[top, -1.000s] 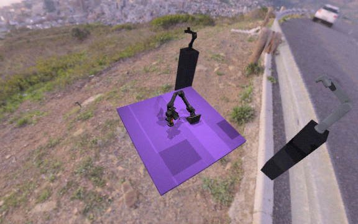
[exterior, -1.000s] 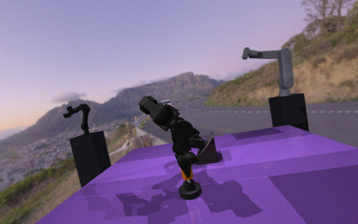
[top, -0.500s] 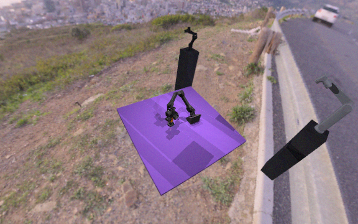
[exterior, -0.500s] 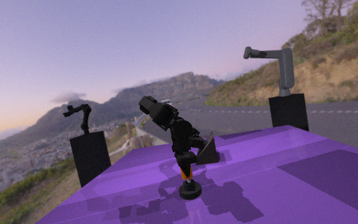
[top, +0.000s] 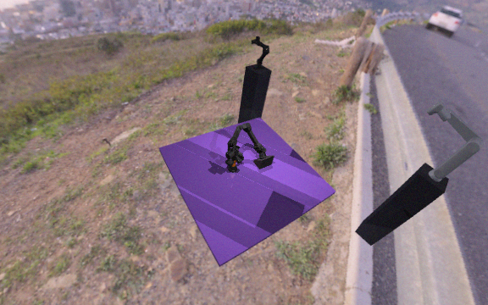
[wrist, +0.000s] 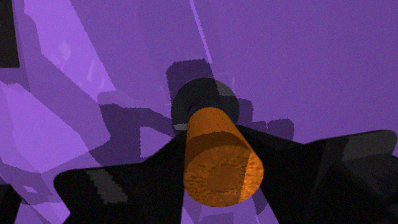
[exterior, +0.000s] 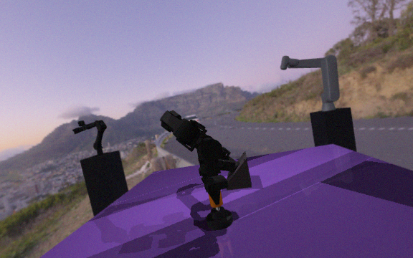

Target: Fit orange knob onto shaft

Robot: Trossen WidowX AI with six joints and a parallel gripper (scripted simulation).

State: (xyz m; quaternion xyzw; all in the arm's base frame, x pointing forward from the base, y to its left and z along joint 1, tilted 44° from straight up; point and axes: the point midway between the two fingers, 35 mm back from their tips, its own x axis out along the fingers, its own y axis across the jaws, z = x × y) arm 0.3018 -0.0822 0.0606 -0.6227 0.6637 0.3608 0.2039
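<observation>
My gripper tip is now 30 mm below the orange knob. Also, from my gripper tip: round pedestal: 40 mm below.
</observation>
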